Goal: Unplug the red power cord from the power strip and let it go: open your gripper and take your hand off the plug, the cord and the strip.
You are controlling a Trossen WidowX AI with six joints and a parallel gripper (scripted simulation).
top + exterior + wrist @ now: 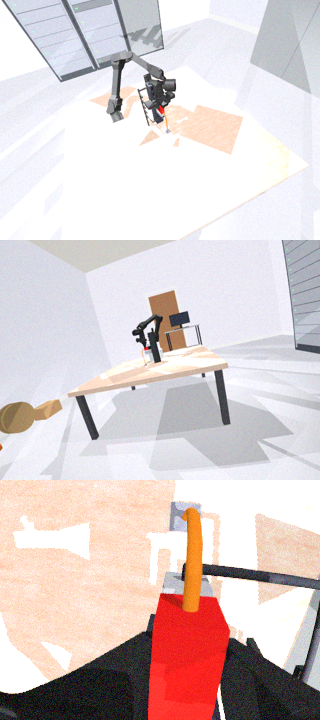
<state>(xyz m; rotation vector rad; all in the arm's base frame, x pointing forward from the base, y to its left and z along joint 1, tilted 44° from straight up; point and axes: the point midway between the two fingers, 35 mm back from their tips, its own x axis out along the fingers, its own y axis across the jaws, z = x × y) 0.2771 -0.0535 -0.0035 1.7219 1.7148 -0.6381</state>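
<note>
My gripper tip is 3 cm to the right of the red plug and 1 cm past it.
</note>
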